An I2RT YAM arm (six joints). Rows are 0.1 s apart.
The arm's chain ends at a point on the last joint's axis. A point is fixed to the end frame.
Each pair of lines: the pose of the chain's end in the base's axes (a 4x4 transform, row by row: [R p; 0 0 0 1], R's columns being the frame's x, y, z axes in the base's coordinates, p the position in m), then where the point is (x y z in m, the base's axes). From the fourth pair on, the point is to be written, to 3 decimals.
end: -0.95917 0.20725 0.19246 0.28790; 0.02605 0.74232 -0.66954 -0.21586; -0.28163 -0.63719 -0.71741 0.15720; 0 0 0 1
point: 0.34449 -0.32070 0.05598
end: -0.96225 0.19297 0.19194 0.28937; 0.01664 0.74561 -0.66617 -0.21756; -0.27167 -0.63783 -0.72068 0.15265; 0 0 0 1
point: 0.34599 -0.32162 0.05064
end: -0.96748 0.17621 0.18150 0.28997; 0.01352 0.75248 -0.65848 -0.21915; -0.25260 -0.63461 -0.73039 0.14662; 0 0 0 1
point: 0.34516 -0.32195 0.04257
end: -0.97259 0.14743 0.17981 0.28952; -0.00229 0.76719 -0.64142 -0.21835; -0.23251 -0.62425 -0.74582 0.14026; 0 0 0 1
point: 0.345 -0.318 0.033
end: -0.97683 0.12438 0.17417 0.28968; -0.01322 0.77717 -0.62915 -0.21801; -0.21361 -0.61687 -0.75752 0.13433; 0 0 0 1
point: 0.344 -0.316 0.025
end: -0.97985 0.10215 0.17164 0.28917; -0.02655 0.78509 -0.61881 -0.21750; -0.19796 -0.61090 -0.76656 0.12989; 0 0 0 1
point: 0.343 -0.313 0.019
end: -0.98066 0.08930 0.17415 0.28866; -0.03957 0.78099 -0.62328 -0.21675; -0.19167 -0.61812 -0.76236 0.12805; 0 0 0 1
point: 0.343 -0.313 0.017
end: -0.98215 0.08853 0.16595 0.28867; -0.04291 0.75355 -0.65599 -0.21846; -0.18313 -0.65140 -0.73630 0.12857; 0 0 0 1
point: 0.342 -0.319 0.022
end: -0.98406 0.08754 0.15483 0.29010; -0.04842 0.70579 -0.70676 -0.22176; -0.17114 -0.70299 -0.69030 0.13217; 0 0 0 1
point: 0.342 -0.330 0.032
